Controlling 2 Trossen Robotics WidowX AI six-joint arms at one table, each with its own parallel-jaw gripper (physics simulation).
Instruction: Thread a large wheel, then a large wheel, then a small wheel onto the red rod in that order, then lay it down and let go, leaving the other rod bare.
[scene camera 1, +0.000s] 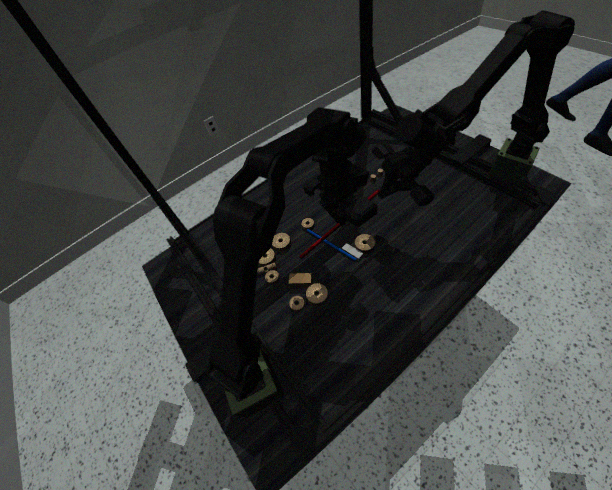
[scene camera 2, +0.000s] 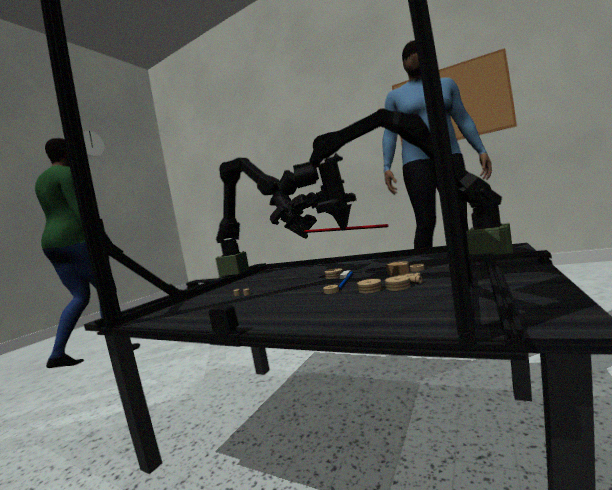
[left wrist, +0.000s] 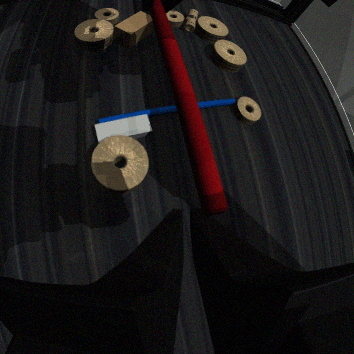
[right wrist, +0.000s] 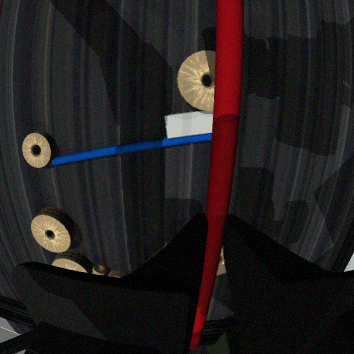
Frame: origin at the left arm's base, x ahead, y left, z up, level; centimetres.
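Seen in the pictures: left gripper, fingertip midpoint: (scene camera 1: 379, 197) (scene camera 2: 306, 237) (left wrist: 185, 217); right gripper, fingertip midpoint: (scene camera 1: 341, 224) (scene camera 2: 344, 230) (left wrist: 152, 8) (right wrist: 213, 222); left arm's base, link origin: (scene camera 1: 519, 150) (scene camera 2: 230, 254); right arm's base, link origin: (scene camera 1: 246, 379) (scene camera 2: 487, 227).
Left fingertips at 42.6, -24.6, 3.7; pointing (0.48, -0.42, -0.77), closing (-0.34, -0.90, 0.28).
Observation:
Pixels of each thing's middle, then the offset from my left fingertips to it, as dx, dy, dz.
- red rod, body centre: (right wrist: 214, 223) (left wrist: 154, 5) (scene camera 1: 341, 222) (scene camera 2: 343, 228) +12.9, -3.0, +1.1
- bare blue rod, body centre: (right wrist: 131, 146) (left wrist: 173, 108) (scene camera 1: 330, 244) +12.2, -8.5, -13.3
- small wheel, body centre: (right wrist: 38, 148) (left wrist: 246, 110) (scene camera 2: 331, 289) (scene camera 1: 308, 224) +9.8, -19.0, -13.2
- large wheel, body centre: (right wrist: 206, 80) (left wrist: 119, 164) (scene camera 1: 364, 244) (scene camera 2: 333, 273) +7.1, +0.0, -12.8
- white block, body centre: (right wrist: 195, 121) (left wrist: 122, 129) (scene camera 1: 352, 251) +10.9, -1.6, -13.2
- tan block, body centre: (left wrist: 134, 28) (scene camera 1: 300, 280) (scene camera 2: 397, 269) +26.8, -7.6, -12.3
The red rod (scene camera 1: 321, 239) (scene camera 2: 348, 227) (left wrist: 189, 116) (right wrist: 225, 140) hangs level above the table with nothing on it. My right gripper (scene camera 2: 343, 223) (right wrist: 213, 222) is shut on it near one end. My left gripper (scene camera 2: 305, 229) (left wrist: 185, 217) is shut, its fingertips right at that same end of the rod; I see no rod between them. Below lies the bare blue rod (scene camera 1: 330, 244) (left wrist: 214, 103) (right wrist: 105, 152), with a small wheel (scene camera 1: 307, 223) (left wrist: 248, 109) (right wrist: 36, 149) at one end. A large wheel (scene camera 1: 364, 241) (left wrist: 120, 162) (right wrist: 197, 81) lies at its other end.
A white block (scene camera 1: 352, 251) (left wrist: 123, 127) (right wrist: 187, 124) lies against the blue rod. More wheels (scene camera 1: 317, 293) (scene camera 1: 281, 240) and a tan block (scene camera 1: 299, 278) lie farther along. Two small pegs (scene camera 1: 377, 174) (scene camera 2: 241, 292) stand apart. Black frame posts (scene camera 2: 445, 194) rise beside the table. A person (scene camera 2: 426, 122) stands behind it.

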